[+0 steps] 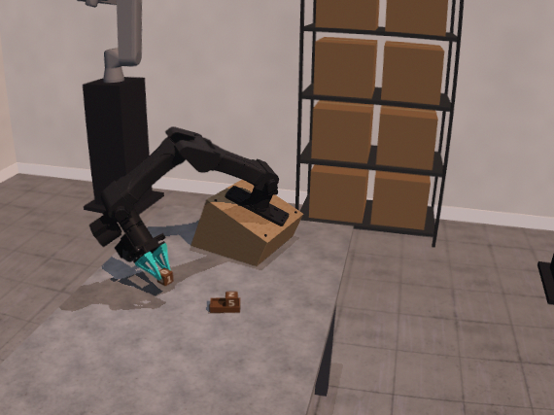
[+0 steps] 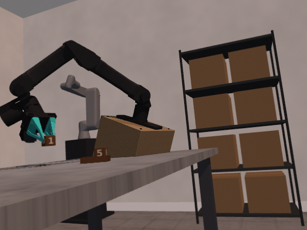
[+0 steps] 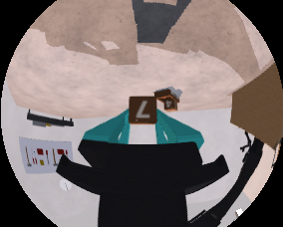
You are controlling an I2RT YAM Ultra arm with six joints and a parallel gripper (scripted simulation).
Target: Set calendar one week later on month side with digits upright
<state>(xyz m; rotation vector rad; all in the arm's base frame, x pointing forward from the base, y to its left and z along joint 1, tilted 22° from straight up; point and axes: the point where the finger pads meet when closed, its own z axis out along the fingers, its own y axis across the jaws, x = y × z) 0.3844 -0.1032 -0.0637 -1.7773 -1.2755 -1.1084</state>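
The brown cube is 1 cm below my hand. Round my hand: brown calendar tray: 3 cm behind, 16 cm to the left, 7 cm below.
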